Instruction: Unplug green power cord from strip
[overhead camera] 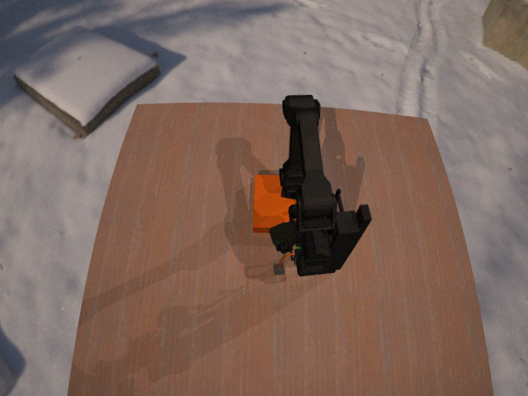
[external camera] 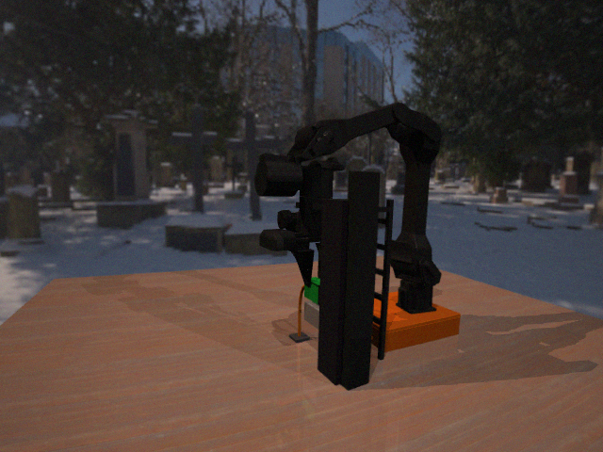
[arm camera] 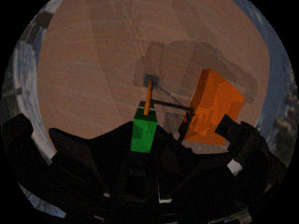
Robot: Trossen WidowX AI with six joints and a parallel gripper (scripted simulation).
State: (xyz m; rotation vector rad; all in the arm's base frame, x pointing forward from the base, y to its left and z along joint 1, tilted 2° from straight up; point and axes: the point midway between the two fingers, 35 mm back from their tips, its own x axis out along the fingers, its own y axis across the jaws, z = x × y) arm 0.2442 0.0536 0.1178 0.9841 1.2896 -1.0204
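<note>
Right now my gripper tip is 30 mm to the right of the green plug and 10 mm past it. Round my gripper tip: black pillar (120 mm to the left, 40 mm above, 30 mm behind); grey end piece (120 mm below, 50 mm to the right, 10 mm ahead).
</note>
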